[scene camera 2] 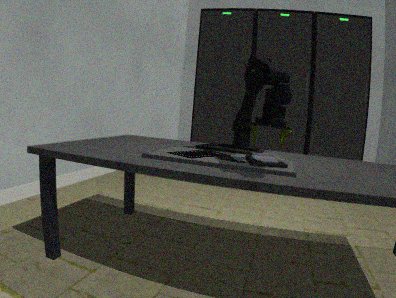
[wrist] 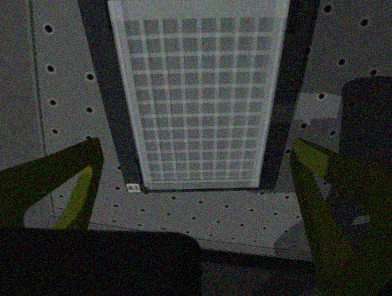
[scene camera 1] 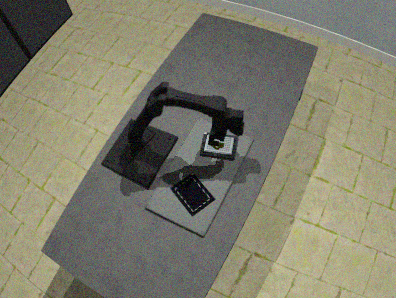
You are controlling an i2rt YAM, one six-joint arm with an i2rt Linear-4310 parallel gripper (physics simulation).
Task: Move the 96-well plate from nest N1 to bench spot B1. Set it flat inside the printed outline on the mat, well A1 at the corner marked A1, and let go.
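Pixels of known places: gripper, fingertip midpoint: (scene camera 2: 267, 147) (wrist: 196, 148) (scene camera 1: 218, 140); arm's base, link origin: (scene camera 2: 238, 148) (scene camera 1: 138, 144).
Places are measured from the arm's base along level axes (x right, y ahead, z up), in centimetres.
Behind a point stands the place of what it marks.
Observation:
The white 96-well plate (scene camera 1: 228, 144) {y 36.9, x -24.6, z 2.8 cm} (scene camera 2: 269, 159) {y 38.6, x -25.1, z 2.3 cm} (wrist: 200, 100) {y 33.9, x -22.8, z 2.6 cm} lies in the dark nest N1 (scene camera 1: 227, 157) {y 40.0, x -19.6, z 1.1 cm} (wrist: 107, 90) {y 31.4, x -27.8, z 1.3 cm}. A small white A1 label (wrist: 133, 188) {y 23.8, x -23.7, z 1.3 cm} sits at the nest's near left corner in the wrist view. My gripper (scene camera 1: 216, 145) {y 32.9, x -22.6, z 5.7 cm} (scene camera 2: 269, 141) {y 32.9, x -22.6, z 5.7 cm} (wrist: 196, 148) {y 32.9, x -22.6, z 5.7 cm} is open and empty above the plate. Its yellow fingers stand on either side of the plate in the wrist view, apart from it. Bench spot B1 is a black mat (scene camera 1: 192, 194) {y 38.2, x 3.9, z 0.3 cm} (scene camera 2: 192, 154) {y 40.5, x 3.2, z 0.3 cm} with a printed light outline, set at an angle. Its corner mark is too small to read.
A grey perforated board (scene camera 1: 162, 204) {y 30.4, x 15.8, z 0.1 cm} (wrist: 65, 120) {y 27.1, x -30.1, z 0.1 cm} carries the nest and B1's mat. The arm stands on a black base plate (scene camera 1: 117, 157) {y -4.0, x 11.7, z 0.0 cm} on the long grey table (scene camera 1: 240, 55) {y 6.7, x -78.3, z -1.2 cm} (scene camera 2: 100, 150) {y 56.8, x 35.0, z -1.2 cm}. Dark shapes hide the wrist view's lower left and right side. Dark cabinets (scene camera 2: 225, 75) stand behind.

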